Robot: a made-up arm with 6 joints. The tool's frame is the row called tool.
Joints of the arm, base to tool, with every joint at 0 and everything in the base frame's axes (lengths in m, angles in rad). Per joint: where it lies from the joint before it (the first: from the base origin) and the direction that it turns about. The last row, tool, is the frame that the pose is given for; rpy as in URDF.
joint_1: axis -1 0 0 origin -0.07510 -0.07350 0.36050
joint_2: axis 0 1 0 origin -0.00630 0.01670 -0.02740
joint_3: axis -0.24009 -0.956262 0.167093 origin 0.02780 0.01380 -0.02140
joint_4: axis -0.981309 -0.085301 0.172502 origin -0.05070 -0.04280 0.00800
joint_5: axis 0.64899 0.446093 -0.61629 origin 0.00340 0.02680 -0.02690
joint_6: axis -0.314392 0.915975 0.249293 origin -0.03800 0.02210 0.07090
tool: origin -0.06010 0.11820 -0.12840 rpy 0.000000 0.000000 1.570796
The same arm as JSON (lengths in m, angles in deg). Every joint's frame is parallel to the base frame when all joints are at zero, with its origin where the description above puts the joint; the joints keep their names.
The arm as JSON. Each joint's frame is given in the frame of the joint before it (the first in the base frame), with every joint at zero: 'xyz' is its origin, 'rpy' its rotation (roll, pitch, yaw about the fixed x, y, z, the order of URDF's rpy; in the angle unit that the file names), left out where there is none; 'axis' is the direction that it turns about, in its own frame. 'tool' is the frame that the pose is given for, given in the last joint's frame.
{"units": {"length": "m", "angle": "deg"}, "joints": [
  {"name": "joint_1", "type": "revolute", "origin": {"xyz": [-0.0751, -0.0735, 0.3605]}, "axis": "-x"},
  {"name": "joint_2", "type": "revolute", "origin": {"xyz": [-0.0063, 0.0167, -0.0274]}, "axis": "+y"},
  {"name": "joint_3", "type": "revolute", "origin": {"xyz": [0.0278, 0.0138, -0.0214]}, "axis": [-0.24009, -0.956262, 0.167093]},
  {"name": "joint_4", "type": "revolute", "origin": {"xyz": [-0.0507, -0.0428, 0.008]}, "axis": [-0.981309, -0.085301, 0.172502]},
  {"name": "joint_5", "type": "revolute", "origin": {"xyz": [0.0034, 0.0268, -0.0269]}, "axis": [0.64899, 0.446093, -0.61629]},
  {"name": "joint_6", "type": "revolute", "origin": {"xyz": [-0.038, 0.0221, 0.0709]}, "axis": [-0.314392, 0.915975, 0.249293]}
], "tool": {"origin": {"xyz": [-0.0601, 0.1182, -0.1284], "rpy": [0.0, 0.0, 90.0]}}}

